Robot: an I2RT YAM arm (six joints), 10 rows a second.
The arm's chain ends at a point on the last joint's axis. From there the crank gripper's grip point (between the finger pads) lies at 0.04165 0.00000 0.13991 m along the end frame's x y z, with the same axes.
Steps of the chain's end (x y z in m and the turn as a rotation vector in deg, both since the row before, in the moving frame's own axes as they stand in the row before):
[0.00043 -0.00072 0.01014 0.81 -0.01 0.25]
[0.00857 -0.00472 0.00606 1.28 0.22 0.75]
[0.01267 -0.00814 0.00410 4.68 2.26 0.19]
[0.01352 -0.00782 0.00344 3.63 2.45 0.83]
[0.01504 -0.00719 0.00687 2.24 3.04 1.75]
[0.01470 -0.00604 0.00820 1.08 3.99 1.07]
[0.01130 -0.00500 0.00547 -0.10 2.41 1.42]
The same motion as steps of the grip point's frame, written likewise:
[0.00041 -0.00252 0.01013 0.81 -0.01 0.25]
[0.00912 -0.00729 0.00587 1.28 0.22 0.75]
[0.01817 -0.01934 0.00189 4.68 2.26 0.19]
[0.01952 -0.01597 0.00127 3.63 2.45 0.83]
[0.02246 -0.01123 0.00438 2.24 3.04 1.75]
[0.02435 -0.00778 0.00495 1.08 3.99 1.07]
[0.01713 -0.00365 0.00359 -0.10 2.41 1.42]

